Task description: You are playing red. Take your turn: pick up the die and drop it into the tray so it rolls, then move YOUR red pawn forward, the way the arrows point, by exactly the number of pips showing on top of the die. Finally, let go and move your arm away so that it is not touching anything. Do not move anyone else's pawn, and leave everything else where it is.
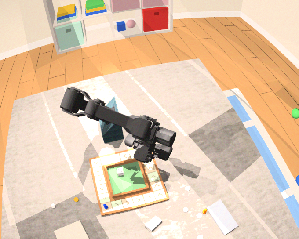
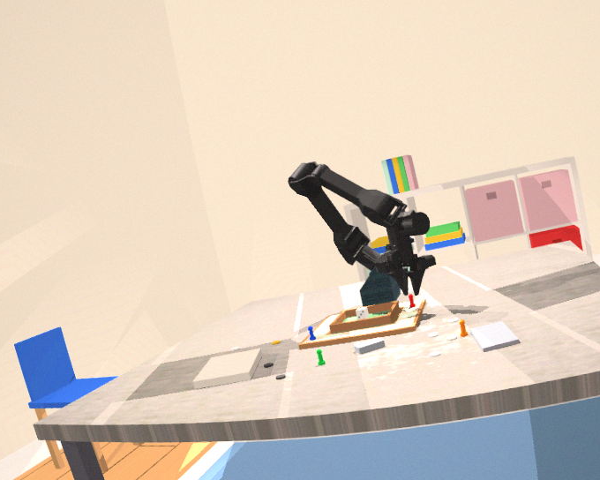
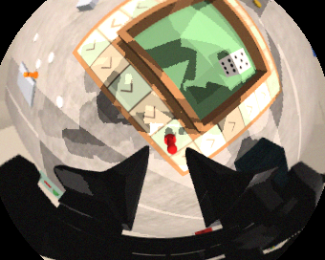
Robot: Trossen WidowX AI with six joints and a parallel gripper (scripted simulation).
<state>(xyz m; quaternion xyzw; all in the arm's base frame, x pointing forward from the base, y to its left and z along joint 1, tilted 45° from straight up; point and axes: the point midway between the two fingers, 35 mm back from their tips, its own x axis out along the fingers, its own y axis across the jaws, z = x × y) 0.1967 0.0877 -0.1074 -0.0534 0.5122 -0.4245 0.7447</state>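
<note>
My gripper tip is 20 mm above the red pawn. The rest, counted from my gripper tip: orange pawn 290 mm ahead, 180 mm to the left, 30 mm below; white die 130 mm to the right, 40 mm ahead, 20 mm below; blue pawn 210 mm to the right, 200 mm ahead, 20 mm below.
</note>
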